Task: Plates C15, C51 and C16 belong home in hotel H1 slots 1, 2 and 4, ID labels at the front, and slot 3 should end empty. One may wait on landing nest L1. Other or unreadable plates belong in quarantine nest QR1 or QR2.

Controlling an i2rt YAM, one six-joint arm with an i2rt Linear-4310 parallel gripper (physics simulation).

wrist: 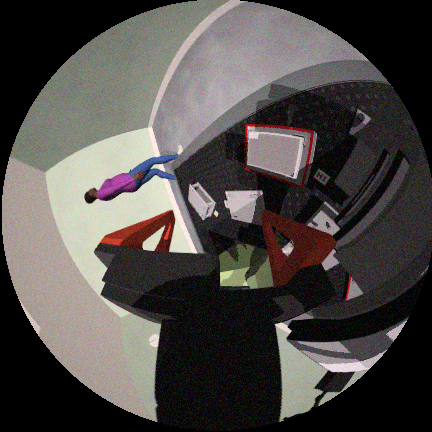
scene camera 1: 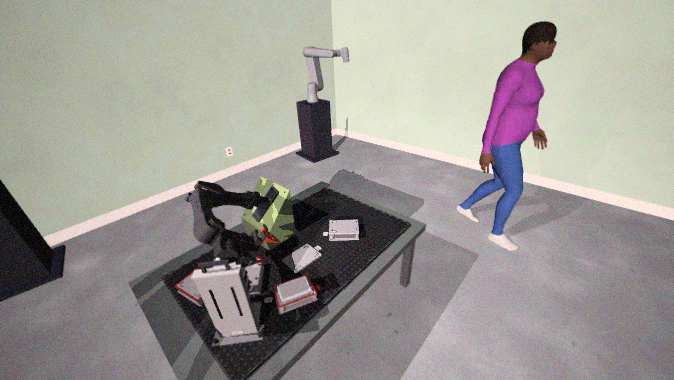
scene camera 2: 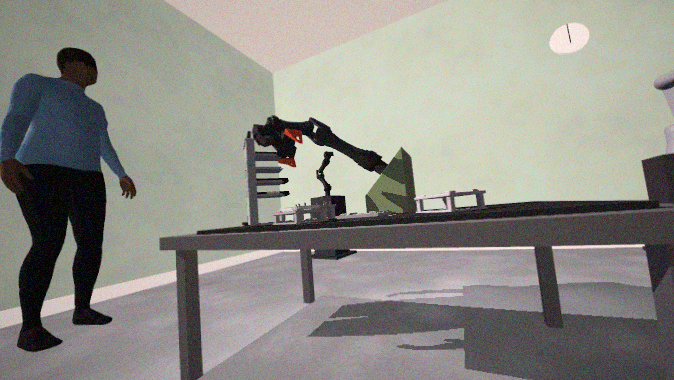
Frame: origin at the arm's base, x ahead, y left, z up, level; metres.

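Where they show: gripper, fingertip midpoint: (wrist: 217, 214) (scene camera 1: 272, 250) (scene camera 2: 297, 155); arm's base, link origin: (scene camera 1: 266, 204) (scene camera 2: 389, 173).
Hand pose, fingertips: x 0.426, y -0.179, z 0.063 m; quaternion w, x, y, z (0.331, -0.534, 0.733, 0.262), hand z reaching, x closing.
Things, the pixels of their centre, and the offset from my fingertips. "spot": a spot on its surface instead.
- hotel, body centre: (scene camera 1: 230, 291) (scene camera 2: 260, 179) 0.019 m ahead, 0.192 m right, 0.063 m down
- pale plate, body centre: (wrist: 271, 151) (scene camera 2: 298, 208) (scene camera 1: 294, 288) 0.054 m ahead, 0.038 m left, 0.199 m down
- second red-rimmed nest, body centre: (wrist: 365, 289) (scene camera 2: 298, 216) (scene camera 1: 198, 286) 0.265 m back, 0.269 m right, 0.223 m down
- flat white piece, surface spot: (wrist: 244, 202) (scene camera 1: 302, 259) spot: 0.098 m back, 0.177 m left, 0.235 m down
My gripper (scene camera 1: 265, 247) (scene camera 2: 298, 152) (wrist: 217, 214) is open and empty, its red fingers wide apart beside the upper shelves of hotel H1. The hotel (scene camera 1: 225, 300) (scene camera 2: 251, 180) is a tall pale tower with several shelves; the lower two show dark ends in scene view 2. What its slots hold is unclear. A pale plate (scene camera 1: 295, 287) (wrist: 275, 152) rests flat on a red-rimmed nest (scene camera 1: 281, 309) (wrist: 314, 142); its ID is unreadable. A second red-rimmed nest (scene camera 1: 186, 287) (wrist: 348, 287) is partly hidden behind the hotel. I cannot tell which nest is L1, QR1 or QR2.
A raised white stand (scene camera 1: 343, 229) (scene camera 2: 450, 199) (wrist: 201, 201) and a flat white piece (scene camera 1: 303, 257) (wrist: 244, 202) are on the black mat. A green camouflage block (scene camera 1: 280, 220) (scene camera 2: 395, 192) (wrist: 245, 265) stands by the arm. One person (scene camera 1: 515, 110) (wrist: 117, 186) and another (scene camera 2: 60, 125) are near the table.
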